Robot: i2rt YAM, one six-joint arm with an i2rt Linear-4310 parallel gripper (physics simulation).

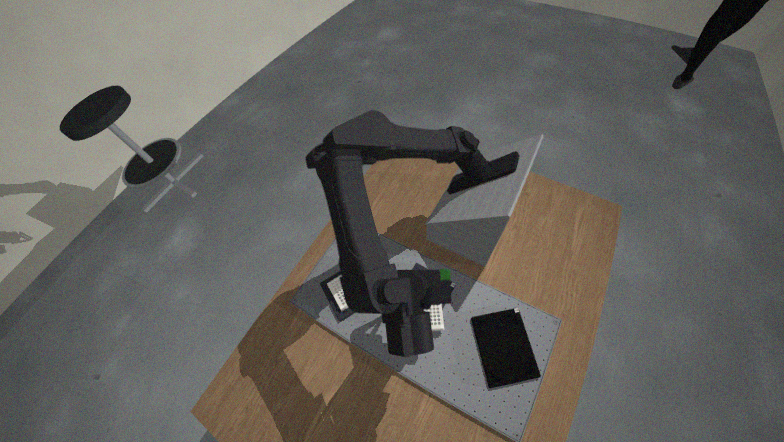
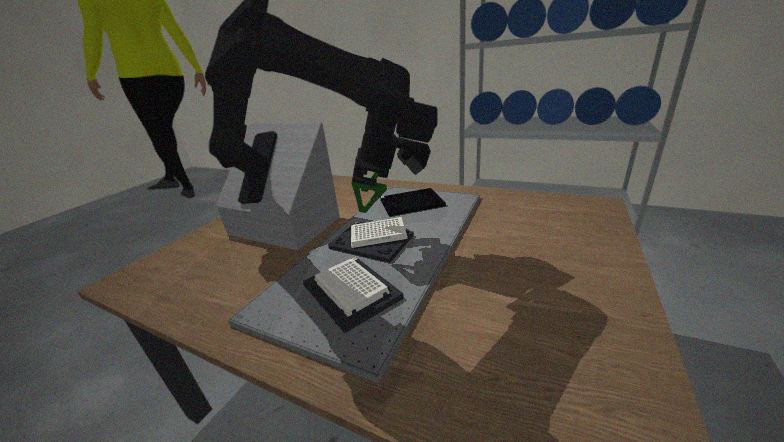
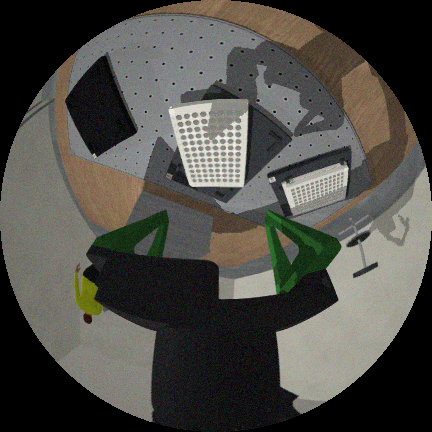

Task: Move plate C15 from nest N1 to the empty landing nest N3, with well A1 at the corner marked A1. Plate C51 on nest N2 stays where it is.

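A white well plate (image 1: 437, 317) (image 2: 378, 231) (image 3: 215, 145) lies turned askew on the middle black nest (image 2: 343, 244) (image 3: 265, 137), overlapping its edges. My gripper (image 2: 368, 196) (image 3: 216, 215) is open, with green fingers wide apart. It hangs above and to the side of that plate, with no plate between the fingers. A second white plate (image 1: 337, 293) (image 2: 356, 282) (image 3: 317, 187) sits squarely on another black nest (image 2: 351, 321) (image 3: 312, 164). The third black nest (image 1: 505, 348) (image 2: 412, 201) (image 3: 101, 107) holds no plate. Plate and nest labels are too small to read.
The nests stand on a grey perforated board (image 1: 455, 367) (image 2: 274, 321) (image 3: 160, 55) on a wooden table (image 1: 576, 236) (image 2: 576, 241). A grey wedge-shaped block (image 1: 466, 233) (image 2: 274, 222) stands beside the board. A person (image 2: 150, 104), a rack (image 2: 560, 130) and a stool (image 1: 96, 112) are beyond the table.
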